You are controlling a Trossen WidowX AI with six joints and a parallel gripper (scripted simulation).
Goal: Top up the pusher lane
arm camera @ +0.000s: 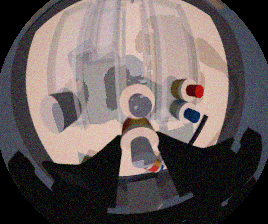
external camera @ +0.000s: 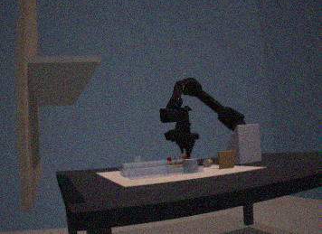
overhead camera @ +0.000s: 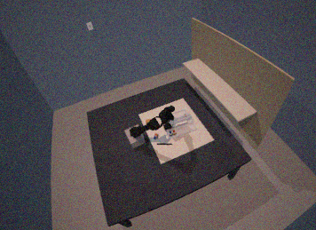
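Right now the clear lane is 170 mm ahead of my gripper tip, 30 mm to the left of it and 40 mm below it. Round my gripper tip: tan shelf wall (630 mm ahead, 70 mm to the left, 340 mm above).
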